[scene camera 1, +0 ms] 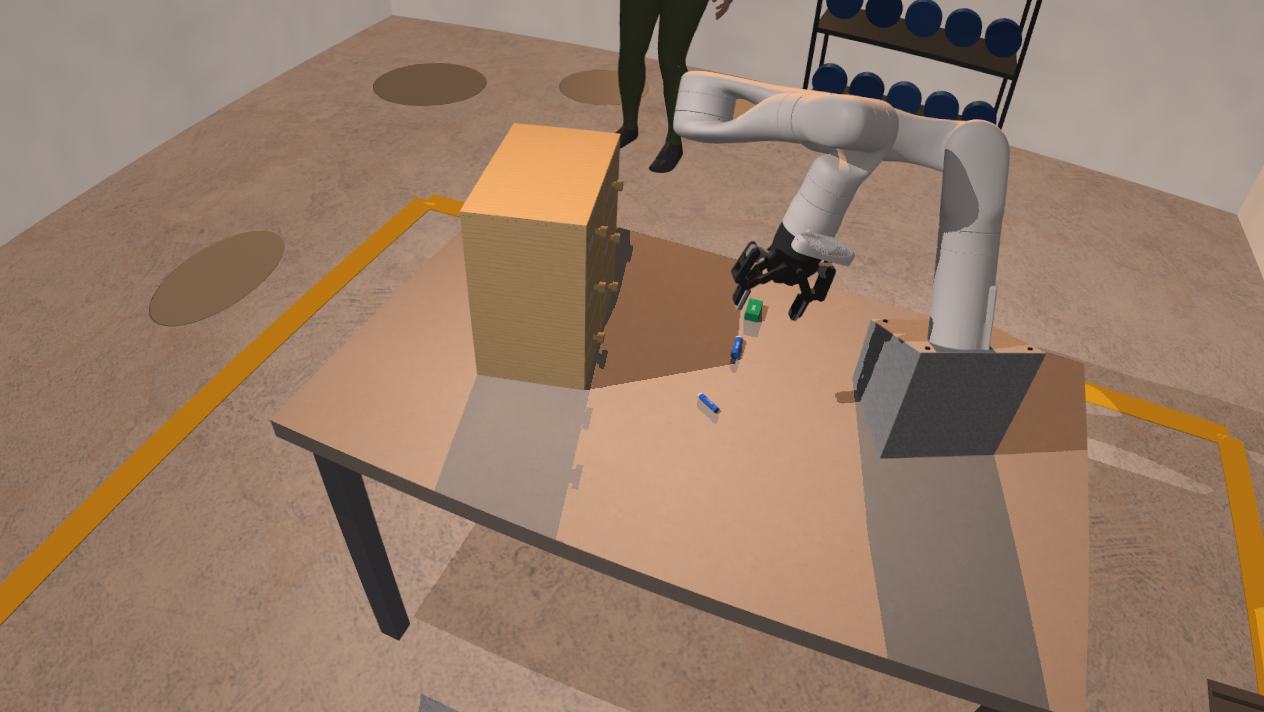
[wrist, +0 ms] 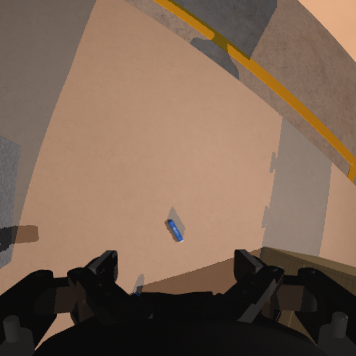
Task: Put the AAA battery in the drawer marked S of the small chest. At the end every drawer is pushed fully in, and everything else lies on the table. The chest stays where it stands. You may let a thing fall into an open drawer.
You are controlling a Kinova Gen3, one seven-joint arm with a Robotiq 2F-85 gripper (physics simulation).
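Frame: origin at the arm's base, x ahead, y up, z right, level; centimetres.
Seen in the pictures: gripper, between the fingertips: (scene camera 1: 764,311) (wrist: 175,263); arm's base, origin of its link: (scene camera 1: 957,342).
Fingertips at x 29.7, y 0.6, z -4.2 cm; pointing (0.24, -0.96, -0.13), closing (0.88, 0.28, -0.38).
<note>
Offsets run from my fingertips to a thing's top centre. Level surfaces: height alone.
A slim blue cylinder @[dx +6.2, dy -20.0, dz -0.7 cm] (scene camera 1: 708,403) (wrist: 175,230), which looks like the AAA battery, lies on the table in front of the chest's drawer side. A thicker blue cylinder @[dx +4.1, dy -19.6, dz +14.3 cm] (scene camera 1: 736,347) (wrist: 137,294) lies further back, mostly hidden by the gripper in the wrist view. The small wooden chest @[dx +37.7, dy +11.6, dz +9.0 cm] (scene camera 1: 530,300) (wrist: 320,275) stands upright at the left of the table. Its knobbed drawer fronts face right, seen at a steep angle; no drawer visibly sticks out, and the S mark cannot be read. My gripper (scene camera 1: 769,303) (wrist: 175,263) is open and empty, above the table near the green block.
A small green block @[dx +3.1, dy -19.3, dz +25.6 cm] (scene camera 1: 753,309) lies behind the thicker blue cylinder. The arm's grey base block (scene camera 1: 955,402) (wrist: 7,200) stands at the right of the table @[dy -21.1 cm] (scene camera 1: 751,530) (wrist: 150,125). A person stands behind the table, and a rack of blue weights is by the wall.
</note>
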